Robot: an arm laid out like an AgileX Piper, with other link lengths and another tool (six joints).
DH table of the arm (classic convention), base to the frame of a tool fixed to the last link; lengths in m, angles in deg. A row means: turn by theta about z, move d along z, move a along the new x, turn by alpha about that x. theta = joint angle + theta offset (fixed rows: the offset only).
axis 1: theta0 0  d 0.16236  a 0  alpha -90
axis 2: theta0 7.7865  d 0  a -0.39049  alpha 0
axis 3: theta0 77.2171  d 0  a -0.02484  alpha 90
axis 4: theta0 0  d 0.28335  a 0  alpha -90
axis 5: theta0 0  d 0  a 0  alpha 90
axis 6: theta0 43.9  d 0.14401  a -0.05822  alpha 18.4
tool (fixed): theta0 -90  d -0.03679  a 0  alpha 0
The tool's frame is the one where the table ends.
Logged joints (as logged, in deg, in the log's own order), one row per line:
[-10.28 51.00 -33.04 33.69 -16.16 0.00]
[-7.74 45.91 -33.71 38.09 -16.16 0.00]
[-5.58 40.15 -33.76 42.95 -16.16 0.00]
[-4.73 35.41 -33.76 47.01 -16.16 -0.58]
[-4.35 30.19 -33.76 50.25 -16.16 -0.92]
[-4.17 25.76 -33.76 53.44 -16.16 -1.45]
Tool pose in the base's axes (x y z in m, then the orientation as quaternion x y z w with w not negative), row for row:
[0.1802 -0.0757 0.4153 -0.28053 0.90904 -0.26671 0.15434]
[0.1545 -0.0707 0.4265 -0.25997 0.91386 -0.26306 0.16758]
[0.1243 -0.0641 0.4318 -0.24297 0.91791 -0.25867 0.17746]
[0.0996 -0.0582 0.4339 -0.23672 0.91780 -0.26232 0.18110]
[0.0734 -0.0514 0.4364 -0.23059 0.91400 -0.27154 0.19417]
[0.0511 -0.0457 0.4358 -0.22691 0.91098 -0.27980 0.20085]
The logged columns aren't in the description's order. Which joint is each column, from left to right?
Columns, left to right: axis 6, axis 2, axis 3, axis 5, axis 1, axis 4.
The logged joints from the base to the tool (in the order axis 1, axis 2, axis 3, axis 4, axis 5, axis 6), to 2 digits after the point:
[-16.16 51.00 -33.04 0.00 33.69 -10.28]
[-16.16 45.91 -33.71 0.00 38.09 -7.74]
[-16.16 40.15 -33.76 0.00 42.95 -5.58]
[-16.16 35.41 -33.76 -0.58 47.01 -4.73]
[-16.16 30.19 -33.76 -0.92 50.25 -4.35]
[-16.16 25.76 -33.76 -1.45 53.44 -4.17]

